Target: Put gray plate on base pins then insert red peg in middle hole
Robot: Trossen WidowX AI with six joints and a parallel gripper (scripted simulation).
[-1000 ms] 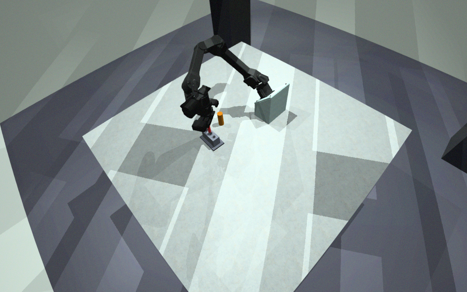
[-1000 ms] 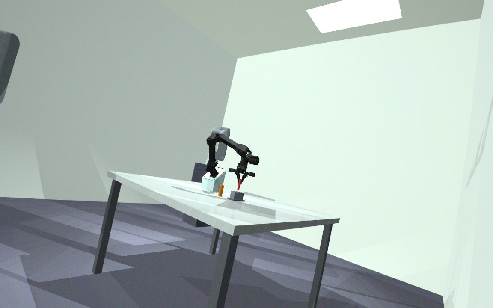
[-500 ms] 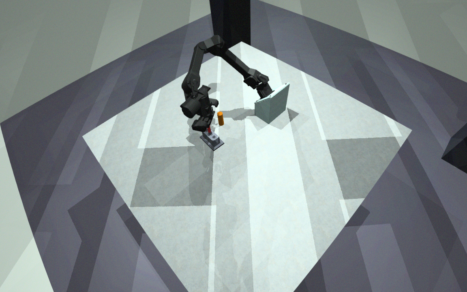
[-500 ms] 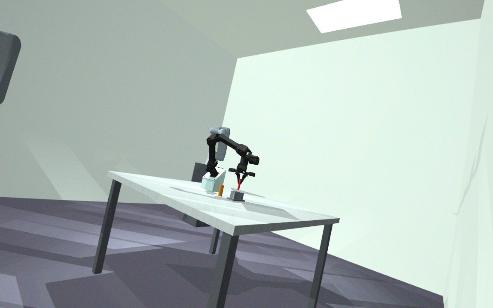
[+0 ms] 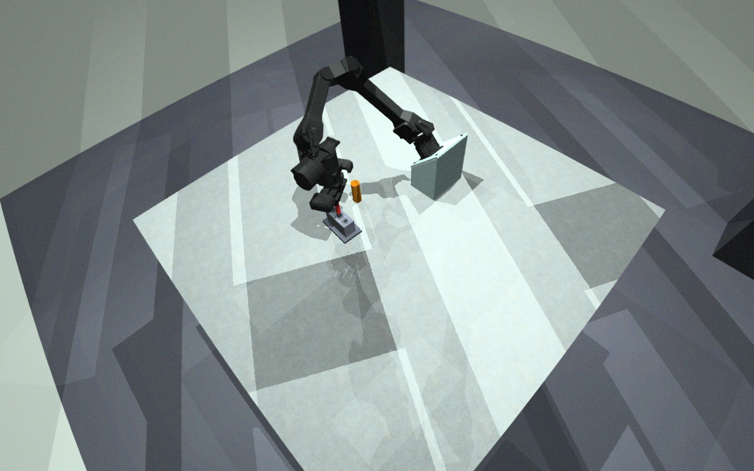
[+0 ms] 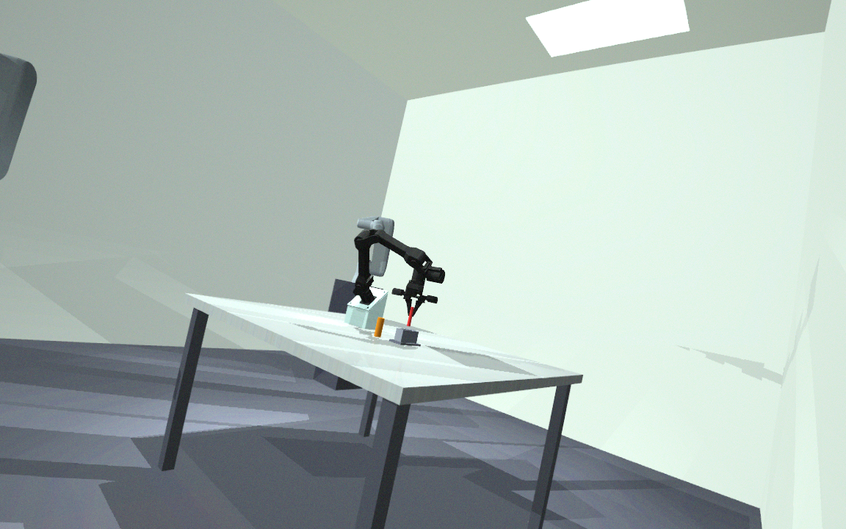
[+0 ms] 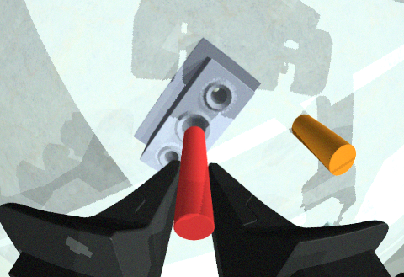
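Right now my gripper tip is right at the red peg. Also, from my gripper tip: orange cylinder 11 cm behind, 7 cm below, 5 cm to the right; gray plate 7 cm below; dark base 11 cm below.
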